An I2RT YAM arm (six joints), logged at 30 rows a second.
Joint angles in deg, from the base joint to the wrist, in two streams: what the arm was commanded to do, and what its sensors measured. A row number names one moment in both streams.
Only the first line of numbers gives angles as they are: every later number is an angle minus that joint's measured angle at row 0.
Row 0, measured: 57.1 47.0 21.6 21.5 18.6 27.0
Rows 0 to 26, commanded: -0.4 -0.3 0.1 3.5 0.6 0.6; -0.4 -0.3 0.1 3.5 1.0 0.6; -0.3 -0.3 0.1 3.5 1.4 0.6; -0.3 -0.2 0.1 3.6 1.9 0.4; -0.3 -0.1 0.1 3.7 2.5 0.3; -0.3 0.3 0.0 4.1 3.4 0.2; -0.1 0.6 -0.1 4.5 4.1 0.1; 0.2 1.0 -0.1 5.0 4.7 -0.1; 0.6 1.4 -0.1 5.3 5.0 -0.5; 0.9 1.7 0.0 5.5 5.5 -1.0; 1.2 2.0 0.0 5.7 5.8 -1.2; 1.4 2.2 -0.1 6.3 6.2 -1.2; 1.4 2.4 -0.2 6.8 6.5 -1.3; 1.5 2.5 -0.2 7.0 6.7 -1.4; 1.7 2.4 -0.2 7.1 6.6 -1.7; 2.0 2.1 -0.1 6.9 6.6 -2.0; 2.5 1.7 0.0 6.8 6.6 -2.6; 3.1 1.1 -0.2 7.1 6.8 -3.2; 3.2 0.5 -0.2 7.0 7.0 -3.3; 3.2 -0.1 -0.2 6.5 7.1 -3.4; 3.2 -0.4 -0.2 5.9 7.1 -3.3; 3.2 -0.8 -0.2 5.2 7.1 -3.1; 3.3 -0.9 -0.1 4.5 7.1 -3.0; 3.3 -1.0 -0.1 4.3 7.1 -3.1; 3.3 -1.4 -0.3 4.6 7.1 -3.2; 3.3 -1.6 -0.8 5.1 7.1 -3.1; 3.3 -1.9 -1.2 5.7 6.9 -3.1
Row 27, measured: 3.0 -0.7 -0.2 3.0 6.0 -2.7
